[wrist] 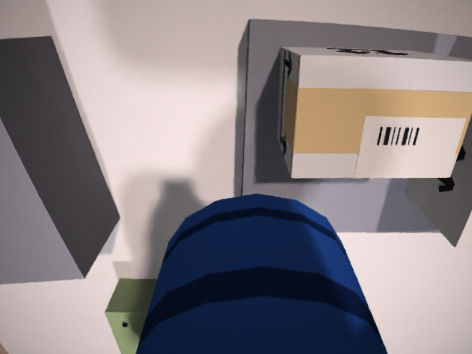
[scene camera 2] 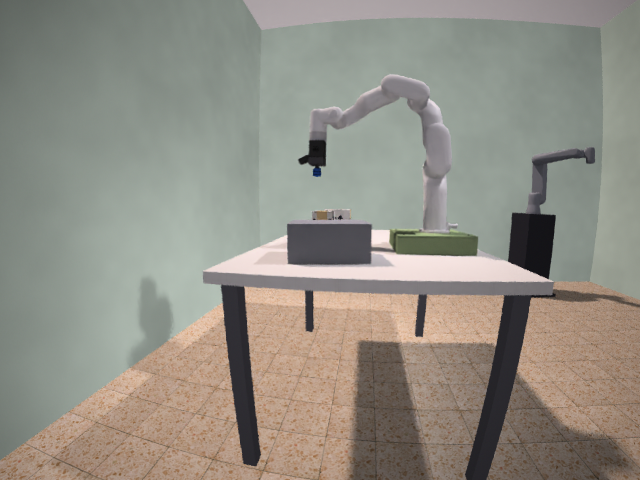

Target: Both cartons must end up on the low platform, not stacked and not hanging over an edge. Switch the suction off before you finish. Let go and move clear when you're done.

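Places are measured from the arm's base along level axes (x ahead, y left, z up), in millimetres.
Pixels of known places: end effector, tool point: [wrist: 254,269] [scene camera 2: 316,176]; arm's base, origin of the base link: [scene camera 2: 434,232].
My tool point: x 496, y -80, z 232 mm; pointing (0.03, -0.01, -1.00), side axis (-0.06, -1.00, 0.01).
Note:
For each thing: its middle in the pictures, then the offset to it from my tool point. "spot": a spot on its surface instead.
- barcode label, surface spot: [wrist: 380,105] spot: dx -10, dy -96, dz -156 mm
- low grey platform, surface spot: [wrist: 360,205] spot: dx -159, dy -136, dz -252 mm
- tall grey block, body centre: [scene camera 2: 328,239] dx -74, dy +300, dz -240 mm
A white carton with a tan band and a barcode label [scene camera 2: 321,214] [wrist: 380,105] lies on the low grey platform [wrist: 360,205], inside its left edge in the wrist view. A second, mostly white carton [scene camera 2: 342,213] [wrist: 445,212] is beside it, partly cut off at the right of the wrist view. Its near corner shows past the platform's near edge there; whether its base overhangs I cannot tell. The platform is hidden behind the tall block in the scene view. My blue suction cup [scene camera 2: 316,175] [wrist: 257,240] is open, with no carton on it, well above and apart from both cartons.
A tall grey block [scene camera 2: 329,242] [wrist: 30,225] stands at the table's front in the scene view and at the left in the wrist view. A green tray [scene camera 2: 436,243] [wrist: 130,295] is near the arm's base. Another arm stands on a black pedestal [scene camera 2: 531,248] behind.

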